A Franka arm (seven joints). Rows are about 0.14 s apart.
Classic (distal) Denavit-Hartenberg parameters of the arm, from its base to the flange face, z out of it. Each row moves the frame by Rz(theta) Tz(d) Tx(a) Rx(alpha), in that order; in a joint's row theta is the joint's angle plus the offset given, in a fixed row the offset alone. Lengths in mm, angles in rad.
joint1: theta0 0  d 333  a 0  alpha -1.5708
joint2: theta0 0  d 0  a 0  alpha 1.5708
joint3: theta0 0  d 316  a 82.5  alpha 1.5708
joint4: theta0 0  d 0  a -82.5  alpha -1.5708
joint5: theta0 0  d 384  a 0  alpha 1.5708
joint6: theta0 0  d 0  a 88  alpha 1.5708
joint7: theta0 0  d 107  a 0  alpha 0
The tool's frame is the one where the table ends.
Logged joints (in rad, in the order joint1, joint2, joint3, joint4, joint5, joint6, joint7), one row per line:
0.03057, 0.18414, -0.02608, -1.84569, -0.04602, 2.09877, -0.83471
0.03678, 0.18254, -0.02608, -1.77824, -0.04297, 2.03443, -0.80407
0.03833, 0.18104, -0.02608, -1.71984, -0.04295, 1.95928, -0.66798
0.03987, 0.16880, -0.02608, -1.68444, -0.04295, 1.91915, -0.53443
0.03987, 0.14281, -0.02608, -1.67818, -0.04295, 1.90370, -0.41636
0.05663, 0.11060, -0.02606, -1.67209, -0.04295, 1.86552, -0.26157
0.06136, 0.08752, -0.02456, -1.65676, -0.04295, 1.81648, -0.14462
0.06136, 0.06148, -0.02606, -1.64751, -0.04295, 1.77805, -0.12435
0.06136, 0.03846, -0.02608, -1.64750, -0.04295, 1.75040, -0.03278
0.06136, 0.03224, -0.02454, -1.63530, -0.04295, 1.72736, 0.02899
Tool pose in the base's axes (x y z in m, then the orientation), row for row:
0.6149, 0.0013, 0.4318, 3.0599, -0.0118, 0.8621
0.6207, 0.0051, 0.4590, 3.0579, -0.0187, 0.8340
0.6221, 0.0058, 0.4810, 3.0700, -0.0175, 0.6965
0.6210, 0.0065, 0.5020, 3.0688, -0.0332, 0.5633
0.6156, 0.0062, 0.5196, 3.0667, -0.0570, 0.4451
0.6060, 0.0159, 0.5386, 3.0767, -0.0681, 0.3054
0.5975, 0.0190, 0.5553, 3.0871, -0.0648, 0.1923
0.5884, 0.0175, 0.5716, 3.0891, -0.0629, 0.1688
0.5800, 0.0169, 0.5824, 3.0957, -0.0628, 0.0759
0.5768, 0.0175, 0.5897, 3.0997, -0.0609, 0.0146
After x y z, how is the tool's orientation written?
As angles about the fixed x, y, z axes (roll, pitch, yaw), in radians.
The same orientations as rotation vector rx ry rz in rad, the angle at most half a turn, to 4 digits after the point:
2.7909, 1.2827, 0.0689
2.8089, 1.2430, 0.0784
2.8951, 1.0500, 0.0630
2.9590, 0.8542, 0.0803
3.0039, 0.6764, 0.1111
3.0502, 0.4660, 0.1191
3.0777, 0.2941, 0.1078
3.0821, 0.2582, 0.1038
3.0944, 0.1153, 0.0999
3.0986, 0.0206, 0.0949

